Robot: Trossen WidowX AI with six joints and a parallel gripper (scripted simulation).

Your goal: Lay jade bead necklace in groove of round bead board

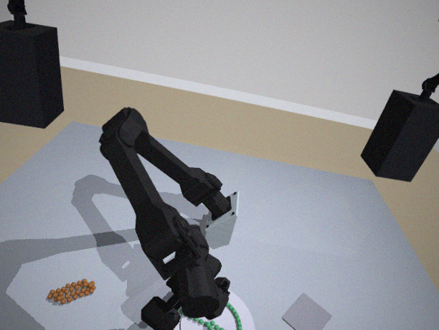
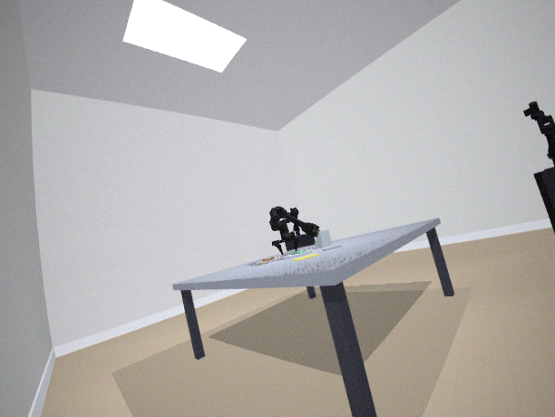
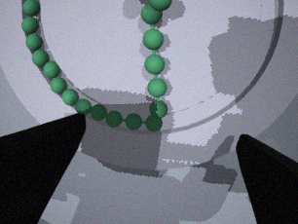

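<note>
My gripper tip is 2 cm short of the round bead board, 6 cm to the right of it and 1 cm above it. Round my gripper tip: yellow strip: 21 cm ahead, 29 cm to the left, 2 cm below; flat grey square: 3 cm behind, 30 cm to the left, 2 cm below.
</note>
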